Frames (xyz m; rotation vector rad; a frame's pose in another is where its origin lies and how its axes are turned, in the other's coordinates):
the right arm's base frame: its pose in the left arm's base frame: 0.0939 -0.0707 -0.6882 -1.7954 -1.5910 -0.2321
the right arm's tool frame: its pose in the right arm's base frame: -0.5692 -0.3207 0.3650 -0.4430 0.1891 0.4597
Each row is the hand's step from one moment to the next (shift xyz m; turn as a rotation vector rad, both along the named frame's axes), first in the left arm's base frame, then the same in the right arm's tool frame.
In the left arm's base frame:
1: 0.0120 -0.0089 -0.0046 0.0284 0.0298 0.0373
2: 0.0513 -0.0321 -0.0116 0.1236 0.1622 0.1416
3: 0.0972 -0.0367 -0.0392 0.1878 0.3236 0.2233
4: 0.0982 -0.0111 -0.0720 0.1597 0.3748 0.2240
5: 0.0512 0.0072 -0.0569 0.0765 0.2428 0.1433
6: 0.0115 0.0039 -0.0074 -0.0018 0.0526 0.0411
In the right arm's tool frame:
1: 0.0004 0.0156 0.0000 0.0547 -0.0074 -0.0065
2: 0.0092 0.0609 -0.0026 0.2441 -0.0447 0.0077
3: 0.0209 0.1066 0.0231 0.4169 -0.1154 0.0523
4: 0.0173 0.1025 0.0644 0.4269 -0.1666 0.0786
5: 0.0054 0.0518 0.0566 0.2583 -0.1276 0.0482
6: 0.0054 0.0087 0.0099 0.0497 -0.0446 -0.0002

